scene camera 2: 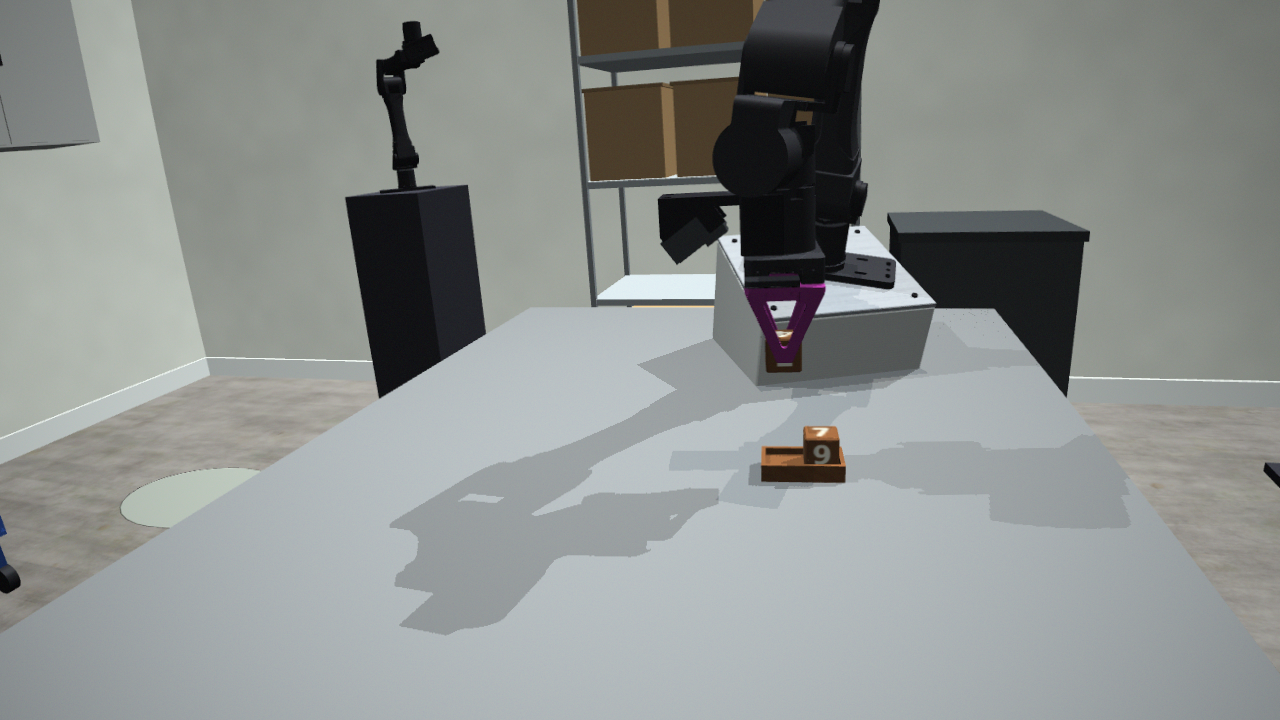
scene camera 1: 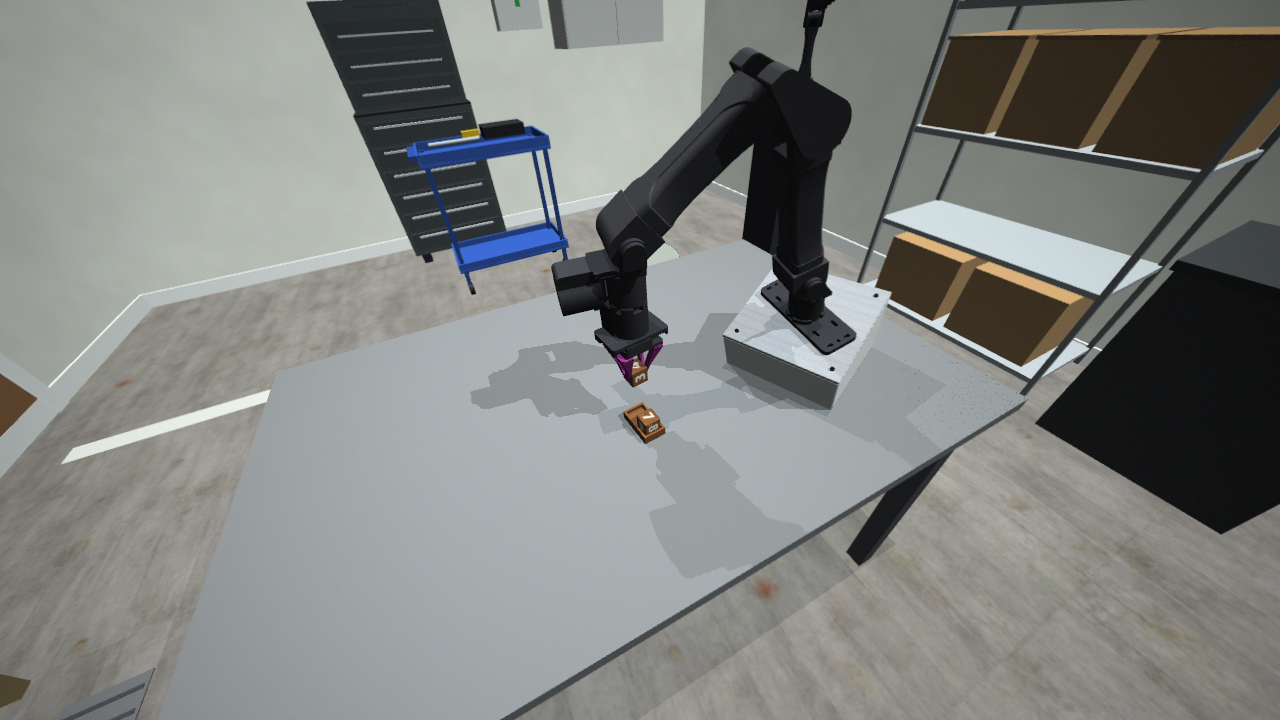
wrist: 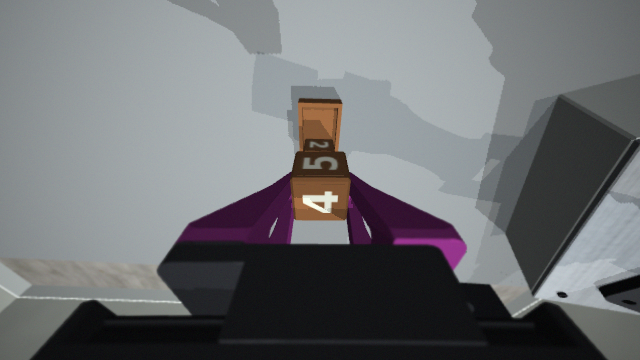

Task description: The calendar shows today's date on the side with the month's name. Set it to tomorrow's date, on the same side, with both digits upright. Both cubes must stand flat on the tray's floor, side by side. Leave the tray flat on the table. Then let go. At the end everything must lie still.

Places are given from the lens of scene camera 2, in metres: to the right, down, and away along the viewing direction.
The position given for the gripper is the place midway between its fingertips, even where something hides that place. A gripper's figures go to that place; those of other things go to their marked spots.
gripper (scene camera 2: 783,356): 0.13, 0.00, 0.67
wooden tray (scene camera 2: 792,469): 0.14, 0.10, 0.67
